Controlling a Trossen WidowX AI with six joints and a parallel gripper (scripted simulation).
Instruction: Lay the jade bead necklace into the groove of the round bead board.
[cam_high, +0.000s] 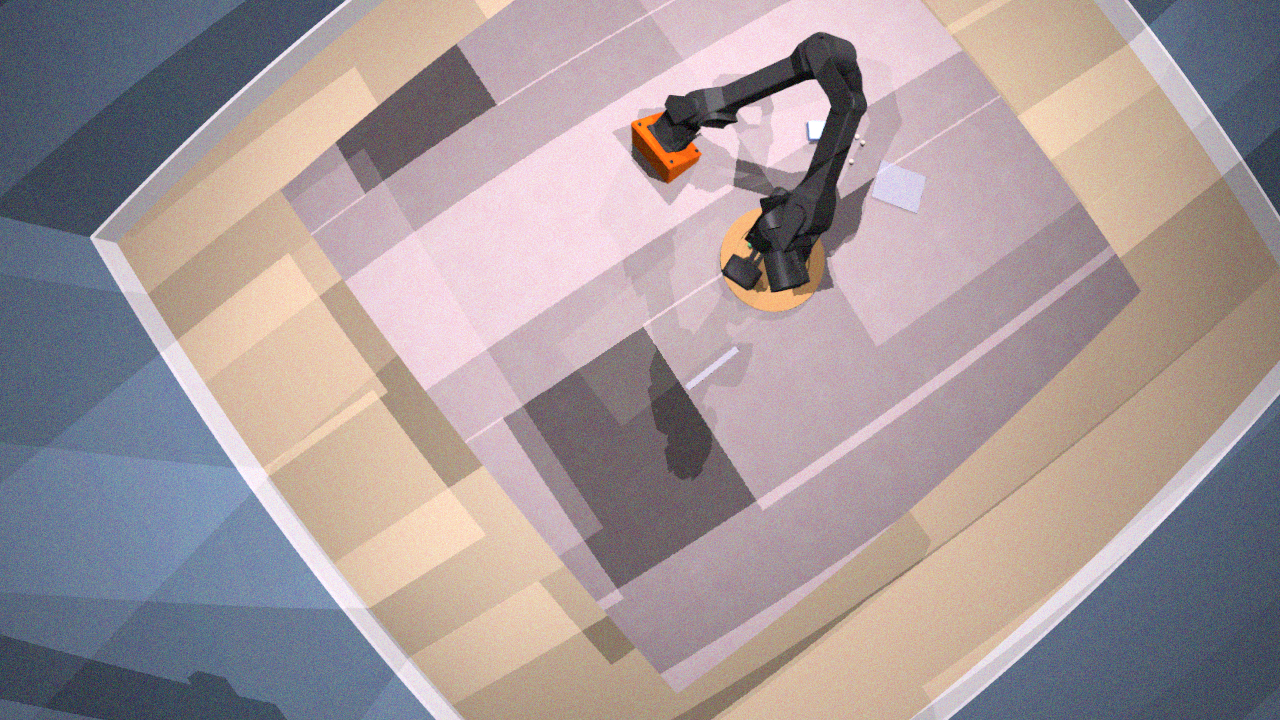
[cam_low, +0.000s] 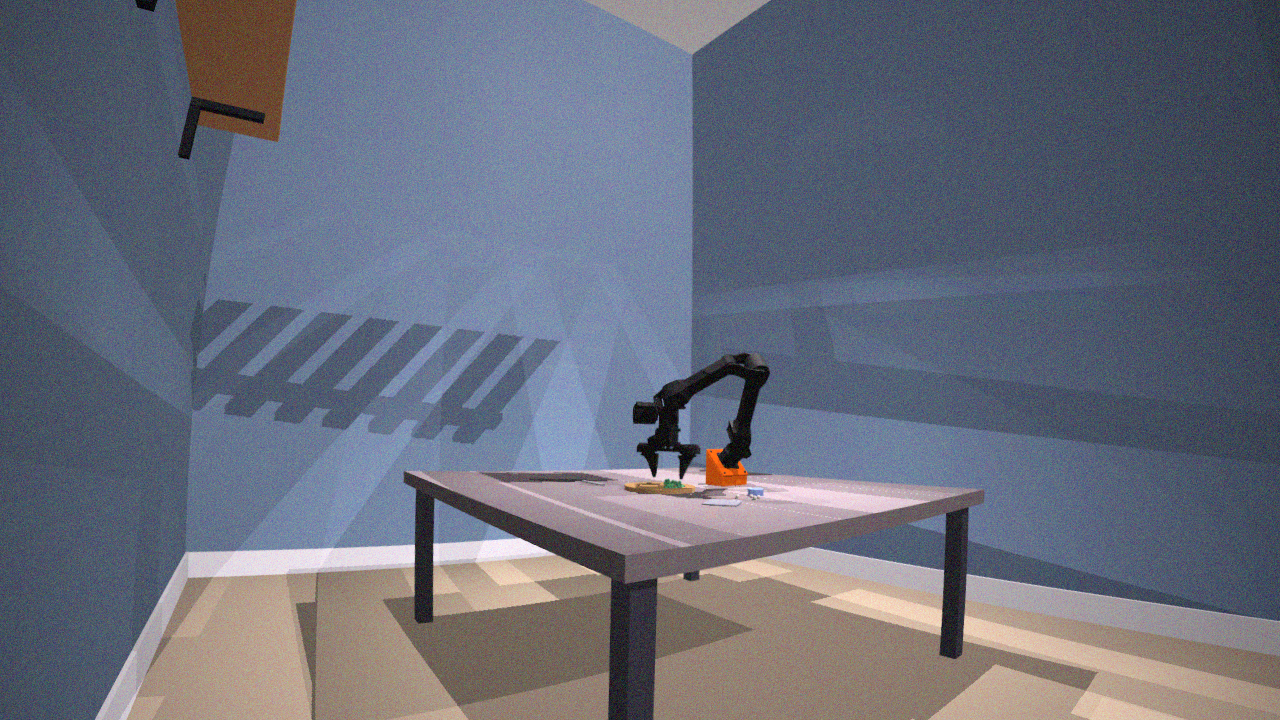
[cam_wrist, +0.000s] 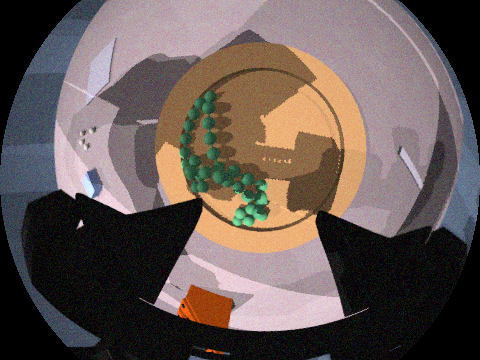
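Now: gripper tip 40 mm short of the round tan bead board, 20 mm to the right of it and 20 mm above it. From my gripper tip the other things lie so: white strip: 200 mm to the right, 140 mm ahead, 30 mm below; pale square sheet: 320 mm to the left, 60 mm ahead, 30 mm below; blue cube: 240 mm to the left, 120 mm behind, 20 mm below.
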